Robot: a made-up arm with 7 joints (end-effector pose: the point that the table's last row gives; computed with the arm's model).
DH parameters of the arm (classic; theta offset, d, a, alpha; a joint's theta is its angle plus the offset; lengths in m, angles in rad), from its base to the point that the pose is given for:
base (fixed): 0.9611 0 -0.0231 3.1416
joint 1: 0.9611 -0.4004 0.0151 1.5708
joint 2: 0 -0.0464 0.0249 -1.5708
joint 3: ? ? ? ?
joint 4: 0 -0.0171 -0.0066 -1.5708
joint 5: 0 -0.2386 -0.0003 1.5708
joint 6: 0 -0.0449 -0.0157 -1.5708
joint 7: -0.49 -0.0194 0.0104 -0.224
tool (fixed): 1.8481 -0.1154 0 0
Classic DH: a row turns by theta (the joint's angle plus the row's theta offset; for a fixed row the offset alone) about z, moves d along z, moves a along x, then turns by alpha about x.
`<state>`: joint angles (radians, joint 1 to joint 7).
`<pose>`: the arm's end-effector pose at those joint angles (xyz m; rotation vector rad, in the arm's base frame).
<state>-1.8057 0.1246 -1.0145 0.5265 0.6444 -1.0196 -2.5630</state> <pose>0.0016 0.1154 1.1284 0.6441 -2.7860 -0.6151</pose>
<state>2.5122 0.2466 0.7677 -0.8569 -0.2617 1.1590 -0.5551</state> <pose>-0.0256 -0.1229 1.1123 1.0511 2.7154 0.8081</pose>
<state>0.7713 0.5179 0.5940 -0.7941 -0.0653 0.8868 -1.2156</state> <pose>0.1606 -0.1408 1.1124 2.2659 -1.9859 -0.6418</pose>
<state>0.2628 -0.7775 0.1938 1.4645 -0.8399 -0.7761 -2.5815</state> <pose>-0.1909 -0.2277 0.9415 -1.7660 -1.6503 -0.9028</pose>
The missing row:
joint 3: 0 -0.4156 -0.0141 1.5708
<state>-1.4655 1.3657 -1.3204 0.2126 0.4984 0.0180 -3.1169</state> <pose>0.1229 0.7792 0.4619 0.8671 -1.5525 1.7174</pose>
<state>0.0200 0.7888 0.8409 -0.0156 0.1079 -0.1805 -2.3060</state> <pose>0.4873 -0.0585 1.0131 2.9840 0.0545 -0.6969</pose>
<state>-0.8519 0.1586 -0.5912 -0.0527 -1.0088 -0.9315 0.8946</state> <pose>0.2325 -0.0184 1.1197 -2.3788 -0.0486 0.6987</pose>
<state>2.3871 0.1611 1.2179 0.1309 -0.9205 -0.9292 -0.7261</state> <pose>-0.0633 0.0114 1.1196 -0.2834 -2.2779 0.5438</pose>
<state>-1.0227 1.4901 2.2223 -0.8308 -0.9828 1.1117 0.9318</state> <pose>0.3082 0.6065 0.2698 -0.3360 -0.8317 1.2229</pose>
